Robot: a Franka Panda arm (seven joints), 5 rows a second.
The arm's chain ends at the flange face. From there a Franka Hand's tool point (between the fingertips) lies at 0.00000 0.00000 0.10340 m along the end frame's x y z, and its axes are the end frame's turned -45 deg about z.
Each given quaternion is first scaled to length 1.
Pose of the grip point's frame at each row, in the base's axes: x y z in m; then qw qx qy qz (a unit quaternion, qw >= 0):
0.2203, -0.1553, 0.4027, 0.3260, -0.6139, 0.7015, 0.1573
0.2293, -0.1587, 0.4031, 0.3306, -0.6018, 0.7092, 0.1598
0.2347, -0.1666, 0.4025, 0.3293, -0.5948, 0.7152, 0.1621
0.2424, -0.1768, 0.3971, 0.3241, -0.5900, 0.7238, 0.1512
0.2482, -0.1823, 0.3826, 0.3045, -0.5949, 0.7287, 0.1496
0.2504, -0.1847, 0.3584, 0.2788, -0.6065, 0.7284, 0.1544
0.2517, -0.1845, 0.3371, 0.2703, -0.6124, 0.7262, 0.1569
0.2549, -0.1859, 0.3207, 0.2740, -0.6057, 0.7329, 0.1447
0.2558, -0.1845, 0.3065, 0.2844, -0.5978, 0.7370, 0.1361
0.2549, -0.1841, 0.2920, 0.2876, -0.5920, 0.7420, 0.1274
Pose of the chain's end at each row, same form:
0.1930, -0.2195, 0.4790, 0.2410, -0.2987, 0.8830, 0.2701
0.2007, -0.2233, 0.4786, 0.2443, -0.2846, 0.8855, 0.2742
0.2059, -0.2311, 0.4780, 0.2422, -0.2758, 0.8884, 0.2758
0.2123, -0.2390, 0.4740, 0.2416, -0.2681, 0.8945, 0.2637
0.2207, -0.2423, 0.4622, 0.2241, -0.2708, 0.9009, 0.2547
0.2278, -0.2429, 0.4408, 0.1985, -0.2816, 0.9051, 0.2493
0.2310, -0.2423, 0.4203, 0.1897, -0.2879, 0.9052, 0.2484
0.2315, -0.2422, 0.4042, 0.1978, -0.2791, 0.9089, 0.2385
0.2293, -0.2404, 0.3893, 0.2107, -0.2703, 0.9097, 0.2346
0.2264, -0.2389, 0.3749, 0.2170, -0.2630, 0.9121, 0.2278

